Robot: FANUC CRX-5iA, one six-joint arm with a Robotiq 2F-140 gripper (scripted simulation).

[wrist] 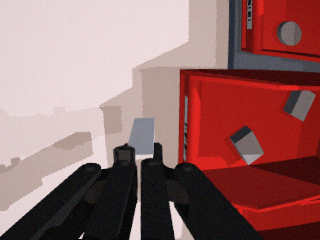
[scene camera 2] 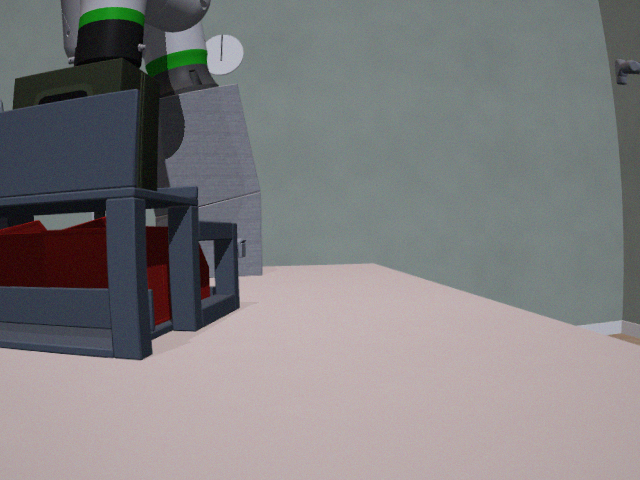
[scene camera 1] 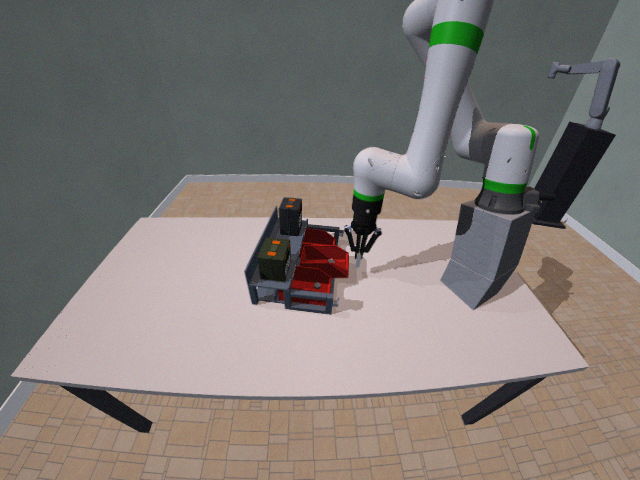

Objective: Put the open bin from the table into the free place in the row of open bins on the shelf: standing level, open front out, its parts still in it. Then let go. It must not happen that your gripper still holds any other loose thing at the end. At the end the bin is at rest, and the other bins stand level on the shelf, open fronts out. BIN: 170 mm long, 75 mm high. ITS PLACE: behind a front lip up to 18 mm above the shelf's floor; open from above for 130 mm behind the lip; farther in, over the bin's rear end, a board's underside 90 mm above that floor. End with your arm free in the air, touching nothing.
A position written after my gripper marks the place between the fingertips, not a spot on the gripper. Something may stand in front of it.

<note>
I see my gripper (scene camera 1: 357, 264), a red bin (scene camera 1: 315, 256) and a red bin (scene camera 2: 74, 258).
My gripper also shows in the wrist view (wrist: 144, 133).
</note>
